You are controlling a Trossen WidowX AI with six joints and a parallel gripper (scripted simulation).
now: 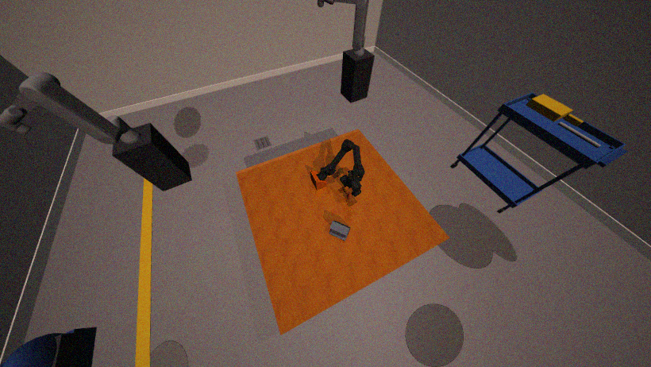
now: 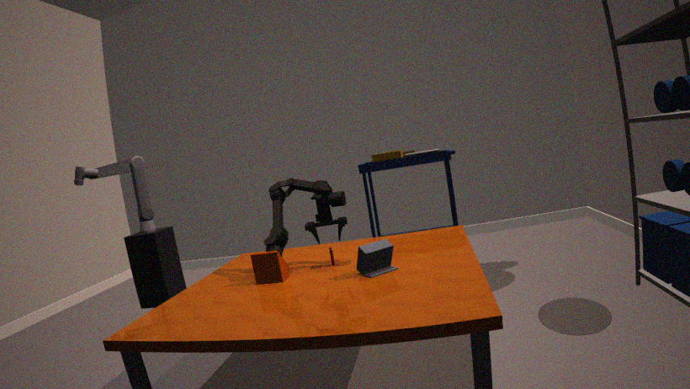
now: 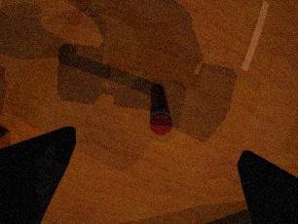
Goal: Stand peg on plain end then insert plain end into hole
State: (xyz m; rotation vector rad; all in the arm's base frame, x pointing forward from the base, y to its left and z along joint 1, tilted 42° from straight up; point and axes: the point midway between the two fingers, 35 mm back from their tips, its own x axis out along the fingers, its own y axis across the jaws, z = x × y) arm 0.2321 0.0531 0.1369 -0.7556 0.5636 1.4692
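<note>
Now: the red peg 50 mm below my gripper tip. The rest, counted from my gripper tip: grey sloped panel (210 mm ahead, 200 mm to the right, 50 mm below).
</note>
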